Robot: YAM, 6 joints.
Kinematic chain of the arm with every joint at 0, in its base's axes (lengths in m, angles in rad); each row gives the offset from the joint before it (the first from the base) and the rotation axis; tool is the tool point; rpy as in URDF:
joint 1: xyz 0 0 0.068 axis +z
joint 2: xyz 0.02 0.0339 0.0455 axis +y
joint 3: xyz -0.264 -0.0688 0 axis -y
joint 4: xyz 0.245 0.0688 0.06 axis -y
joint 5: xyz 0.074 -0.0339 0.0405 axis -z
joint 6: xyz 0.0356 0 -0.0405 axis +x
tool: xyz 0 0 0 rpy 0 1.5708 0
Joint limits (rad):
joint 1: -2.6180..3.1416
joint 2: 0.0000..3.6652
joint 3: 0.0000..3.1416
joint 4: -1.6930..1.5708
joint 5: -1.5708..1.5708
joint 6: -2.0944..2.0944
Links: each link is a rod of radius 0.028 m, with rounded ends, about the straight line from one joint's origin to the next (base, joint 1, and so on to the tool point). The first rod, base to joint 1, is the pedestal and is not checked.
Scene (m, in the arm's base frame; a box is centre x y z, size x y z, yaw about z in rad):
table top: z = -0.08
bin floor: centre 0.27 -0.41 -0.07 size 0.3 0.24 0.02 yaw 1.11
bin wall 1: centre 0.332 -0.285 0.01 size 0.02 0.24 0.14 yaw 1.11
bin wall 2: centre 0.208 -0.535 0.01 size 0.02 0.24 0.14 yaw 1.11
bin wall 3: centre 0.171 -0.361 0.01 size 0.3 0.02 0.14 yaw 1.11
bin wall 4: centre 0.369 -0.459 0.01 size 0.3 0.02 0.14 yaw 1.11
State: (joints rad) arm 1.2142 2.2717 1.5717 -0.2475 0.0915 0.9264
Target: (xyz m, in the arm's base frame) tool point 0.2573 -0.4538 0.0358
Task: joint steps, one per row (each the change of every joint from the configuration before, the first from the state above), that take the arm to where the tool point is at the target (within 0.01 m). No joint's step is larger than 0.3 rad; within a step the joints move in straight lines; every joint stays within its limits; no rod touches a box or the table.
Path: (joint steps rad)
1: -0.2820 -0.2259 -0.0596 0.2081 0.1880 -0.0037
2: -0.2820 -0.2259 -0.0596 0.2082 0.1880 -0.0037
3: -0.2821 -0.2259 -0.0596 0.2081 0.1880 -0.0037
4: -0.2820 -0.2259 -0.0596 0.2082 0.1881 -0.0037
5: -0.2252 0.2406 0.0879 -0.1424 -0.1234 0.0030
6: -0.2251 0.2406 0.0880 -0.1425 -0.1234 0.0029
7: -0.2252 0.2405 0.0880 -0.1424 -0.1234 0.0030
8: -0.2251 0.2406 0.0879 -0.1425 -0.1234 0.0029
9: -0.2252 0.2406 0.0880 -0.1424 -0.1234 0.0030

